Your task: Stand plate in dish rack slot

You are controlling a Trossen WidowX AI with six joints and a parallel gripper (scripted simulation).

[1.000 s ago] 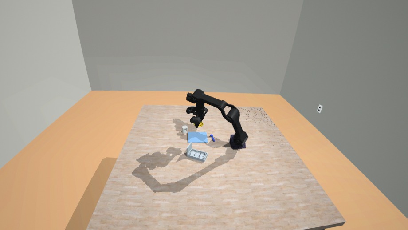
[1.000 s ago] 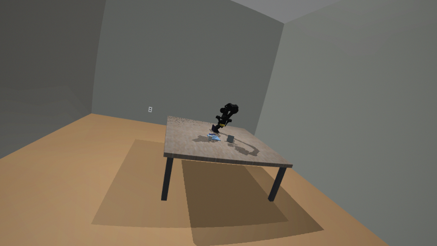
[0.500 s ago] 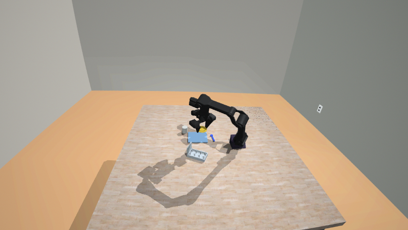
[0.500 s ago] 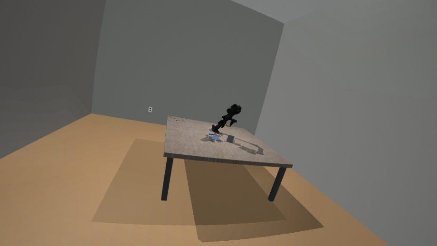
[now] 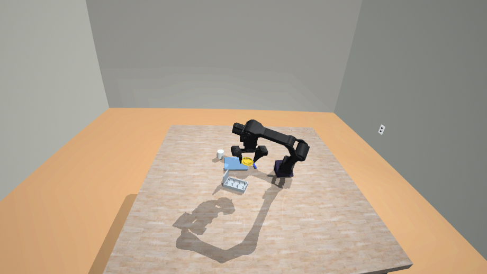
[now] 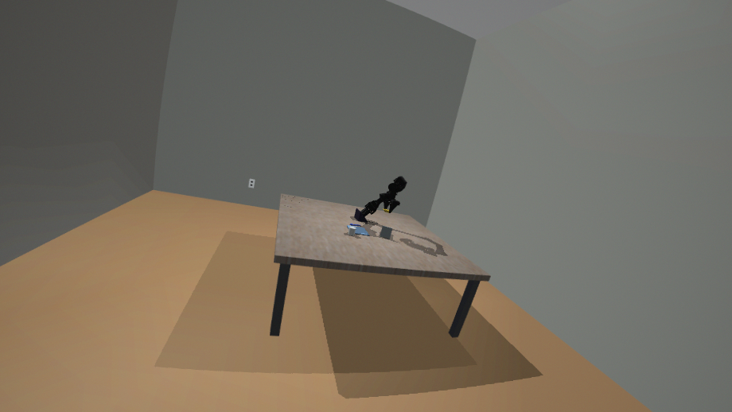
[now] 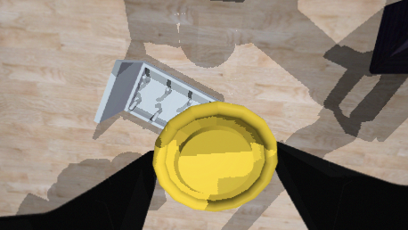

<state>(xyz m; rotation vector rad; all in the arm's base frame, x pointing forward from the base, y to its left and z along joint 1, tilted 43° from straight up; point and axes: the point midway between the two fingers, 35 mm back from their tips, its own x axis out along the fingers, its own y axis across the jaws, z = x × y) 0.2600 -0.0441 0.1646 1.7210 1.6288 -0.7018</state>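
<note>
My gripper tip is now 14 cm above the grey dish rack and 6 cm short of it. Round my gripper tip: blue utensil (19 cm to the right, 16 cm below, 9 cm behind); then white cup (28 cm to the right, 13 cm below, 12 cm ahead); then yellow plate (1 cm above).
</note>
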